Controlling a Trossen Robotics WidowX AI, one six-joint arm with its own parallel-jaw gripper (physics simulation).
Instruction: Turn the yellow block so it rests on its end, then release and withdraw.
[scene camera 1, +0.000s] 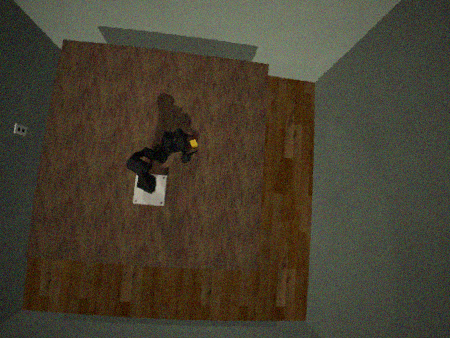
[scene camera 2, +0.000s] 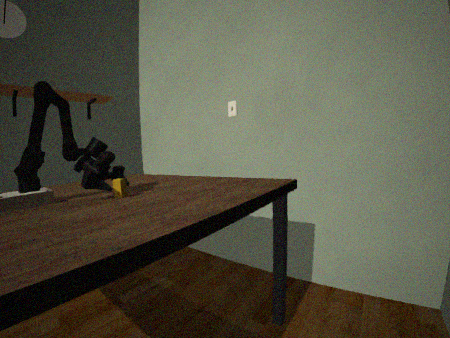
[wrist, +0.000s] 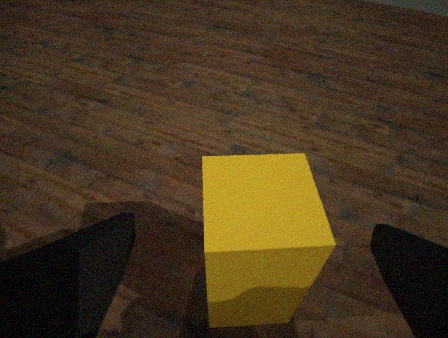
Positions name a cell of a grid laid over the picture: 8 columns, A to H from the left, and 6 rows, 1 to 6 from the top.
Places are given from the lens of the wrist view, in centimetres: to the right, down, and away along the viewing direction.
my gripper (wrist: E5): 1, 2, 11
yellow block (wrist: E5): 1, 2, 8
